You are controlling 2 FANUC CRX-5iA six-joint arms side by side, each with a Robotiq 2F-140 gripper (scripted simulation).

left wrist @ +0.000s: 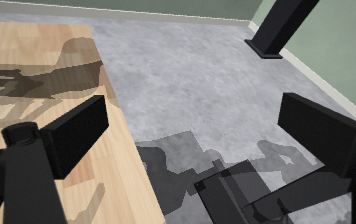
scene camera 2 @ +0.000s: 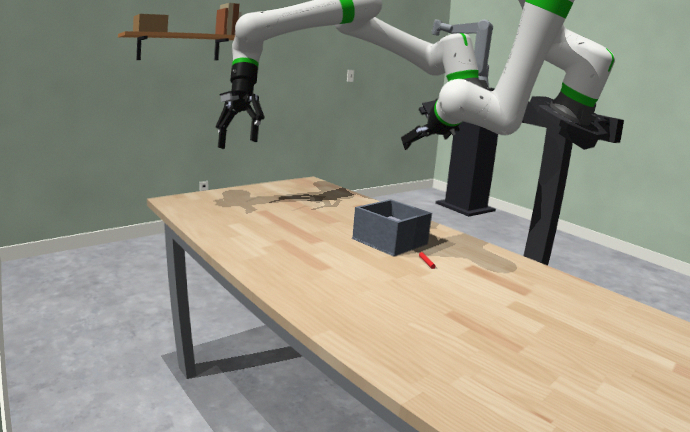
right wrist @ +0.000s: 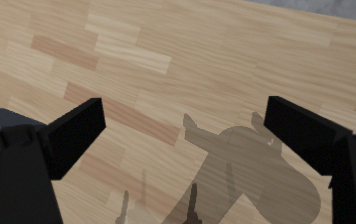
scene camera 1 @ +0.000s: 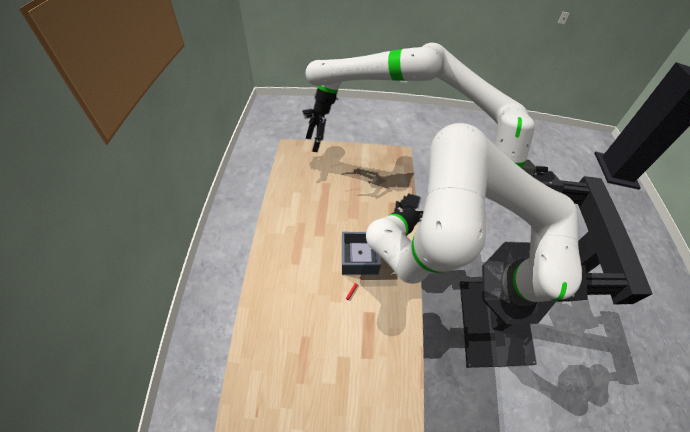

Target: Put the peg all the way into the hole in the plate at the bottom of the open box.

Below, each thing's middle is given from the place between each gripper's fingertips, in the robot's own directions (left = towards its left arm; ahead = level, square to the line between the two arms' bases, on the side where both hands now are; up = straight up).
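As I see it, the grey-blue box point(scene camera 2: 373, 228) is 30 cm behind my right hand point(scene camera 2: 236, 144) and 45 cm to the left of it, and it sits 21 cm below it.
With my left hand I am 130 mm to the right of the grey-blue box and 230 mm short of it, 250 mm above it.
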